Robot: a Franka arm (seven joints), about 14 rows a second.
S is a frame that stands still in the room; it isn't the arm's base.
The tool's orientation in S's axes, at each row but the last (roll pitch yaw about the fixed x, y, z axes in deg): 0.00 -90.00 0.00; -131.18 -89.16 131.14; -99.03 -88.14 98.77; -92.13 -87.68 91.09; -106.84 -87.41 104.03; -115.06 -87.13 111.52; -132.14 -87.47 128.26; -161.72 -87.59 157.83; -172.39 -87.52 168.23; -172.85 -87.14 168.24; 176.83 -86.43 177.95; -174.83 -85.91 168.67
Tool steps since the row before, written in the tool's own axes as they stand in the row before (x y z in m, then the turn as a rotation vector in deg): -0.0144 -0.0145 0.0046 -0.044 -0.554 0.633; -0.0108 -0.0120 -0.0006 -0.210 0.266 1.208; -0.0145 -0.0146 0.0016 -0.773 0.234 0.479; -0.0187 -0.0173 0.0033 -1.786 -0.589 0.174; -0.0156 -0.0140 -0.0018 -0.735 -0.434 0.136; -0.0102 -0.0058 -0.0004 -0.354 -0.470 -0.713; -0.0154 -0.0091 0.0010 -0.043 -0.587 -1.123; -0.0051 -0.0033 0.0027 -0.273 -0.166 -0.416; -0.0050 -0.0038 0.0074 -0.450 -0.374 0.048; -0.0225 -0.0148 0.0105 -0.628 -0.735 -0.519; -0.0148 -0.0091 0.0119 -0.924 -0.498 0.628; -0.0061 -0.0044 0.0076 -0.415 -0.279 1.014
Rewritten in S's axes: -0.0046 -0.0145 -0.0144 -0.633 -0.554 -0.044; 0.0007 -0.0121 -0.0107 -1.206 0.264 -0.225; -0.0016 -0.0151 -0.0140 -0.474 0.211 -0.783; -0.0036 -0.0180 -0.0180 -0.183 -0.658 -1.761; 0.0013 -0.0147 -0.0150 -0.149 -0.459 -0.717; 0.0002 -0.0063 -0.0099 0.689 -0.529 -0.317; -0.0012 -0.0095 -0.0151 1.081 -0.662 0.010; -0.0027 -0.0032 -0.0052 0.414 -0.198 -0.254; -0.0074 -0.0033 -0.0053 -0.056 -0.374 -0.449; -0.0105 -0.0141 -0.0229 0.488 -0.781 -0.597; -0.0117 -0.0080 -0.0155 -0.612 -0.441 -0.963; -0.0076 -0.0036 -0.0066 -1.007 -0.175 -0.484
